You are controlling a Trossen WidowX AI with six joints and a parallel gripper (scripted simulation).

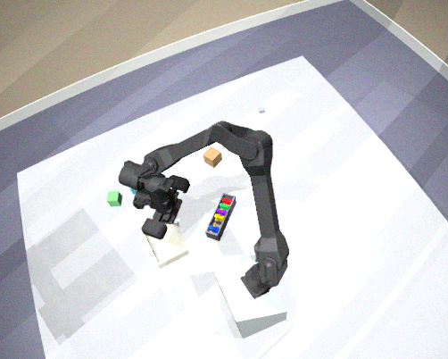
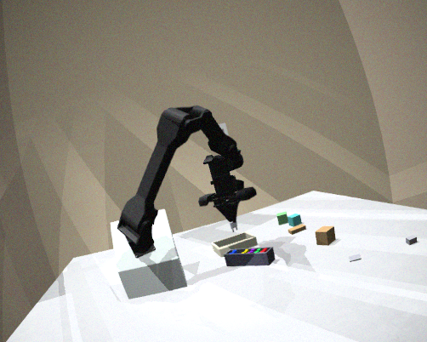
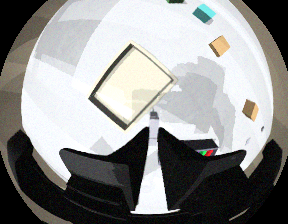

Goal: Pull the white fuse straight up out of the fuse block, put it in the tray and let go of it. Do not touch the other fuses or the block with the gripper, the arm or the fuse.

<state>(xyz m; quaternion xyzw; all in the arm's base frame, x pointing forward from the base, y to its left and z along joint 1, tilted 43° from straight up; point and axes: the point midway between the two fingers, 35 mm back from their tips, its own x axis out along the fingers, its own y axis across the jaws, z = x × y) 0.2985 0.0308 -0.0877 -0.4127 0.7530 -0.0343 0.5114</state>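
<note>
Now: gripper tip 100 mm above the tray and 50 mm to the right of it. From my gripper tip the other things lie so: white fuse 10 mm below; then flat brown piece 210 mm ahead, 90 mm below, 30 mm to the right; then teal cube 250 mm ahead, 80 mm below, 50 mm to the left.
</note>
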